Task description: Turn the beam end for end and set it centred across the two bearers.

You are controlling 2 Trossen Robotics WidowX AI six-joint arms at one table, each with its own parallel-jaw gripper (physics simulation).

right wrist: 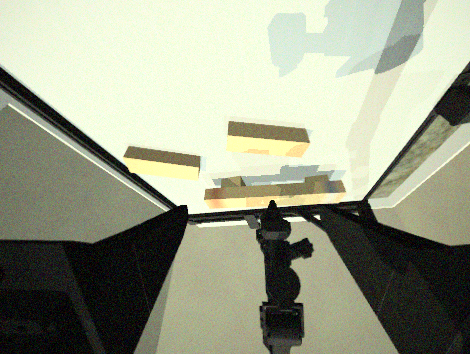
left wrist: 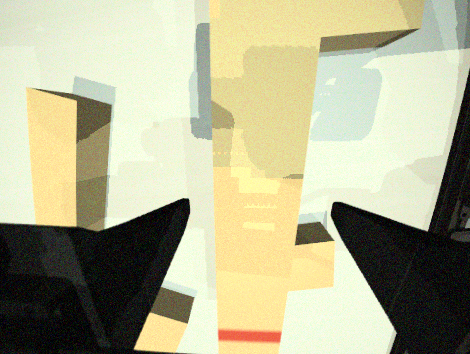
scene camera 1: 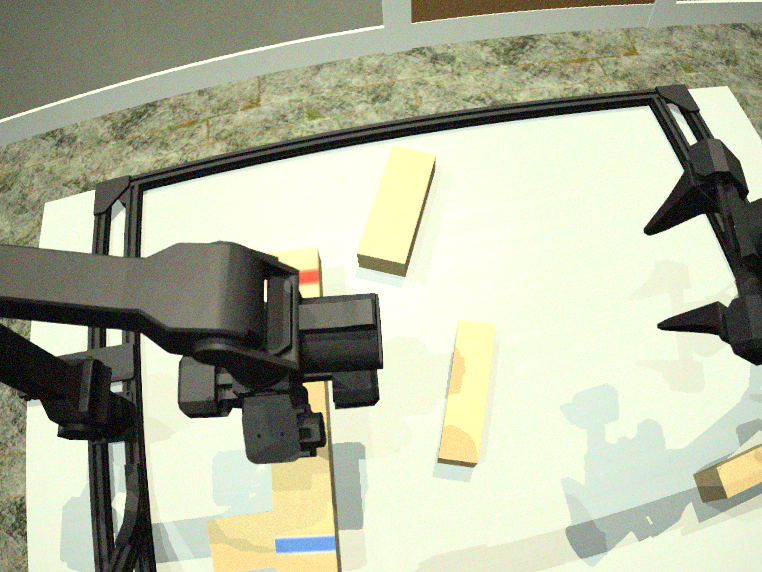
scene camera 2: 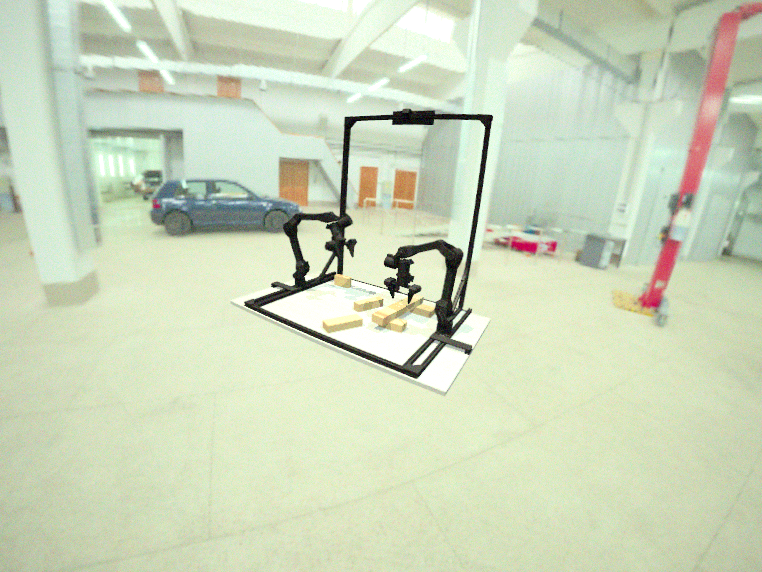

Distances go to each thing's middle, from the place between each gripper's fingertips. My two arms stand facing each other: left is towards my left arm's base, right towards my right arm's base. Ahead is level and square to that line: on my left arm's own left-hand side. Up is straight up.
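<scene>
My left hand is 4 cm above the long beam point(scene camera 1: 305, 516). Counted from my right hand, the beam is 19 cm below and 35 cm to the left. Going by its middle, the long beam is nearer to my left hand than to my right hand.
</scene>
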